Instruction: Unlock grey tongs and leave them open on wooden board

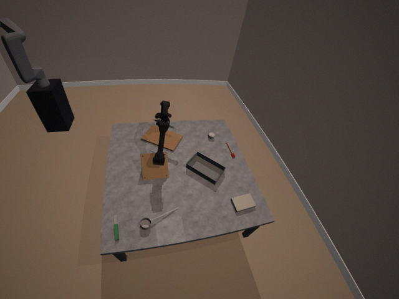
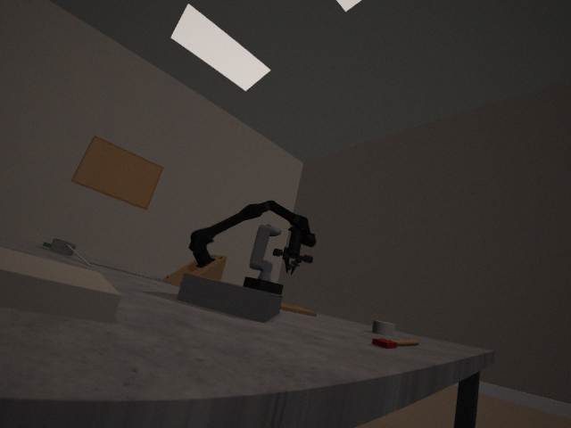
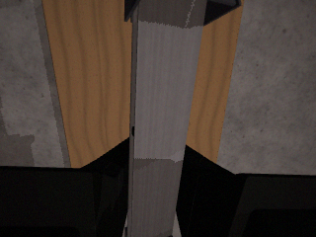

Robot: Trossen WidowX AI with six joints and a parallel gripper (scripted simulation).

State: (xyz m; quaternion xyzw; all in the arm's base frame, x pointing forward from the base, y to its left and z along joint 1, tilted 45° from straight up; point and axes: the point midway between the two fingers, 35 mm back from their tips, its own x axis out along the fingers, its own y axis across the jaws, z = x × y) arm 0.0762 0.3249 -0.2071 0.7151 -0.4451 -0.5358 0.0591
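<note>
My gripper tip is now 150 mm above the wooden board and 10 mm past it. The rest, counted from my gripper tip: grey roasting tin 430 mm to the right, 330 mm ahead, 130 mm below; white cylinder 500 mm ahead, 140 mm below, 20 mm to the right; red-handled tool 660 mm ahead, 250 mm to the right, 150 mm below.
</note>
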